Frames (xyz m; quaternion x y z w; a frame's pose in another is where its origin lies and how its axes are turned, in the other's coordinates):
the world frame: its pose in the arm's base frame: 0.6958 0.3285 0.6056 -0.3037 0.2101 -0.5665 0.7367
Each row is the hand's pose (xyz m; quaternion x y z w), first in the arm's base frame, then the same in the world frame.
Working: the arm's base frame: its pose in the world frame: 0.1074 -0.1339 -0.9640 0.3037 -0.2101 0.5665 0.7367

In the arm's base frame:
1: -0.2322 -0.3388 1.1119 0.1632 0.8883 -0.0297 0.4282
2: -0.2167 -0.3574 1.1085 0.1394 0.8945 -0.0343 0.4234
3: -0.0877 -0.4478 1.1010 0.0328 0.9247 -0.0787 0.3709
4: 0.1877 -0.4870 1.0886 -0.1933 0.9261 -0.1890 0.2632
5: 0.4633 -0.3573 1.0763 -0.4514 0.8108 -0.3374 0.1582
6: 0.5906 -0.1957 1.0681 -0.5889 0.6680 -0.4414 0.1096
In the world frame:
1: 0.4091 -1.1191 -0.3781 -0.2467 0.6659 0.5248 0.4694
2: 0.4311 -1.1091 -0.3744 -0.2682 0.6594 0.5155 0.4769
3: 0.5527 -1.0284 -0.3144 -0.3705 0.6458 0.4399 0.5022
4: 0.6643 -0.8320 -0.1516 -0.5474 0.5748 0.2505 0.5542
5: 0.6134 -0.6062 0.0467 -0.6729 0.4108 -0.0075 0.6151
6: 0.4920 -0.4825 0.1578 -0.6863 0.2695 -0.1840 0.6500

